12 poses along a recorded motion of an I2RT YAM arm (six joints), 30 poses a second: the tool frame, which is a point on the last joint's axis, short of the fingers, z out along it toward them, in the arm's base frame.
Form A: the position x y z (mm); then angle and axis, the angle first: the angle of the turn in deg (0 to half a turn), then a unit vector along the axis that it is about.
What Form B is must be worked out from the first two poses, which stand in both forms.
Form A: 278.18 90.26 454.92 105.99 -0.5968 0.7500 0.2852
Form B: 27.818 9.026 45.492 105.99 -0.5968 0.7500 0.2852
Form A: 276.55 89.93 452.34 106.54 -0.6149 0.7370 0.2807
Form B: 27.655 8.993 45.234 106.54 -0.6149 0.7370 0.2807
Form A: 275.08 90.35 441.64 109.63 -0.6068 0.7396 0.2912
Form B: 27.508 9.035 44.164 109.63 -0.6068 0.7396 0.2912
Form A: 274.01 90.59 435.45 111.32 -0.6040 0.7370 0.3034
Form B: 27.401 9.059 43.545 111.32 -0.6040 0.7370 0.3034
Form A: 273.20 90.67 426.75 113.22 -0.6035 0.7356 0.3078
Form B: 27.320 9.067 42.675 113.22 -0.6035 0.7356 0.3078
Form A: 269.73 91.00 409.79 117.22 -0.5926 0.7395 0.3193
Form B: 26.973 9.100 40.979 117.22 -0.5926 0.7395 0.3193
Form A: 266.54 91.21 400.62 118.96 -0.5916 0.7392 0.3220
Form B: 26.654 9.121 40.062 118.96 -0.5916 0.7392 0.3220
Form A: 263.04 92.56 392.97 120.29 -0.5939 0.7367 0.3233
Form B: 26.304 9.256 39.297 120.29 -0.5939 0.7367 0.3233
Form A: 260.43 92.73 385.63 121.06 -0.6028 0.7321 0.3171
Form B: 26.043 9.273 38.563 121.06 -0.6028 0.7321 0.3171
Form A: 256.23 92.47 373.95 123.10 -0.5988 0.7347 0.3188
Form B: 25.623 9.247 37.395 123.10 -0.5988 0.7347 0.3188
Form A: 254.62 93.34 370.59 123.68 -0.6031 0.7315 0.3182
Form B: 25.462 9.334 37.059 123.68 -0.6031 0.7315 0.3182
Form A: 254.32 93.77 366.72 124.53 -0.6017 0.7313 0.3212
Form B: 25.432 9.377 36.672 124.53 -0.6017 0.7313 0.3212
